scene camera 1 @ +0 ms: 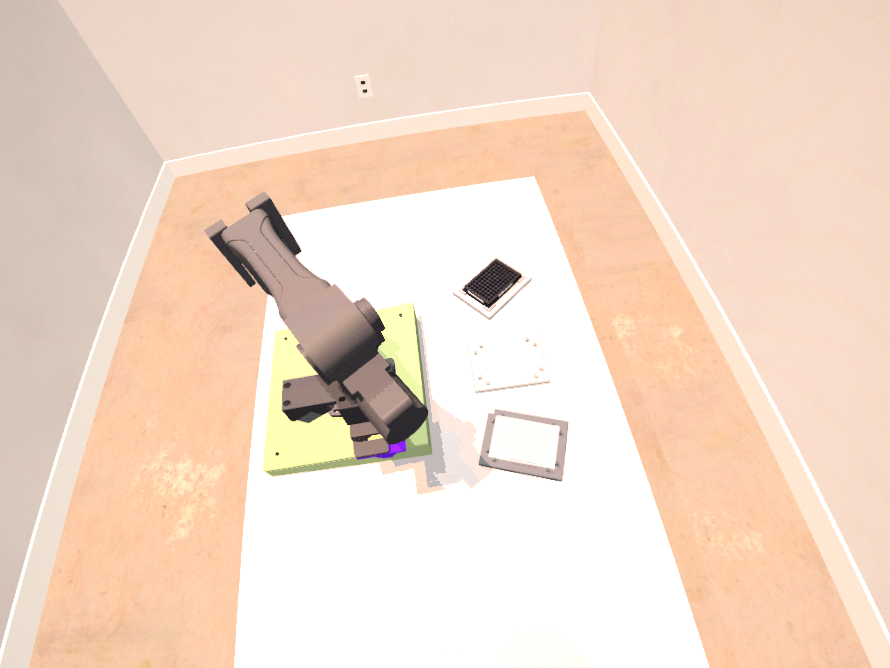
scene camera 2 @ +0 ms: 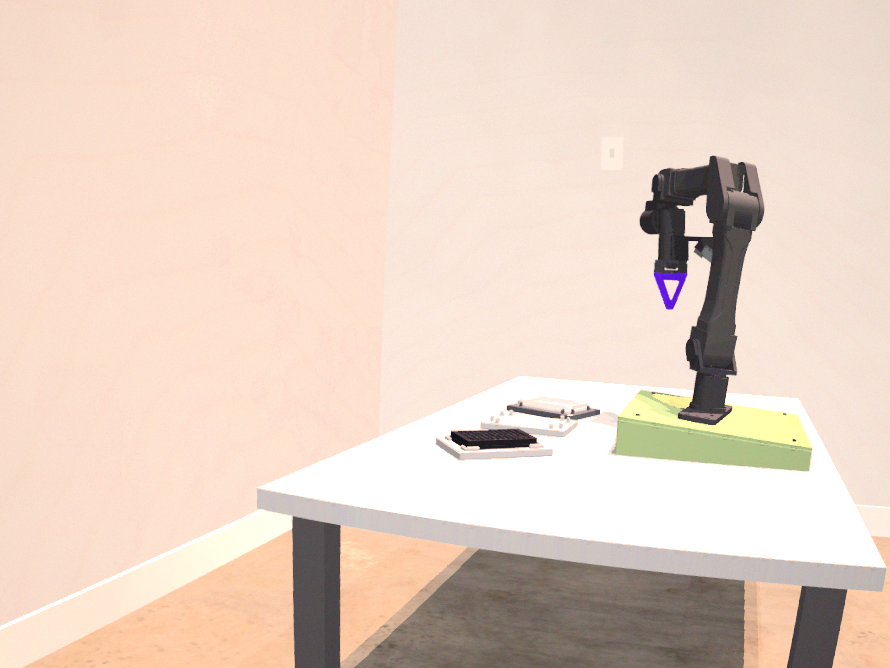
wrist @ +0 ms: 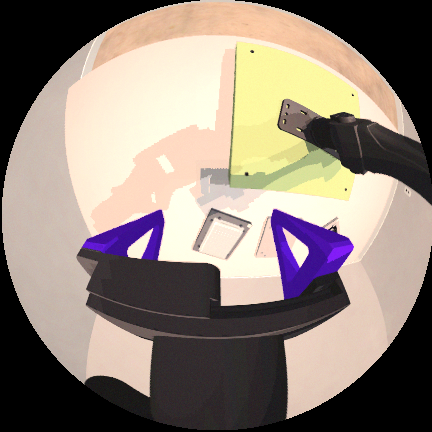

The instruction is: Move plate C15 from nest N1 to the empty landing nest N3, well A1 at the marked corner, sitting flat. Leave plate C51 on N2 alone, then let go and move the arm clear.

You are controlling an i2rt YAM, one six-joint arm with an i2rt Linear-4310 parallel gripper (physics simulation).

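Note:
A black plate (scene camera 1: 492, 282) (scene camera 2: 493, 437) sits on a white nest (scene camera 1: 490, 312) (scene camera 2: 503, 453). A white plate (scene camera 1: 524, 441) (scene camera 2: 553, 403) (wrist: 222, 238) sits on a dark grey nest (scene camera 1: 562, 449) (scene camera 2: 535, 412) (wrist: 231, 217). Between them is the empty white landing nest (scene camera 1: 508, 364) (scene camera 2: 531, 425) (wrist: 264, 242) with small pegs; in the wrist view a finger partly hides it. No labels or well marks are readable, so I cannot tell which plate is C15. My gripper (scene camera 1: 391, 449) (scene camera 2: 670, 307) (wrist: 217, 214), with purple fingers, is open and empty, high above the table and to the side of the nests.
The arm stands on a yellow-green base block (scene camera 1: 287, 445) (scene camera 2: 711, 449) (wrist: 260, 85) beside the row of nests. The nests stand on the white table (scene camera 1: 460, 575) (scene camera 2: 402, 481) (wrist: 115, 100). Walls stand beyond the table.

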